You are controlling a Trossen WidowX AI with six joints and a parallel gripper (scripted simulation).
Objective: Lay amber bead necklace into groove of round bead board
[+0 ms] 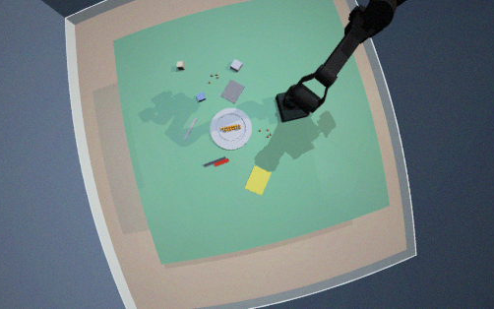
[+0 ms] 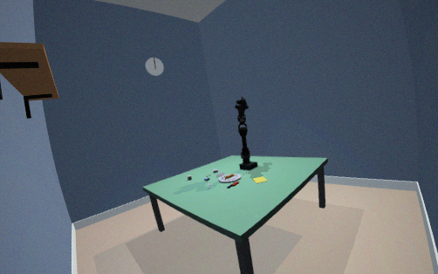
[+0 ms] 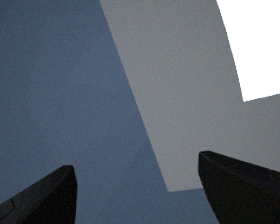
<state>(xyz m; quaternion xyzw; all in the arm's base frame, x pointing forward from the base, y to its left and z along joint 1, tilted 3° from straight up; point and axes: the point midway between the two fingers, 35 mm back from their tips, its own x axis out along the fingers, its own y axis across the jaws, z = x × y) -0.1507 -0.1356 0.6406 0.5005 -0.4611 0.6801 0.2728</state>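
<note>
Right now the round grey bead board is 470 mm ahead of my gripper tip, 230 mm to the left of it and 710 mm below it. From my gripper tip the other things lie so: yellow pad: 350 mm ahead, 480 mm to the left, 720 mm below; then blue block: 620 mm ahead, 60 mm to the left, 710 mm below; then grey plate: 460 mm ahead, 40 mm to the left, 720 mm below.
</note>
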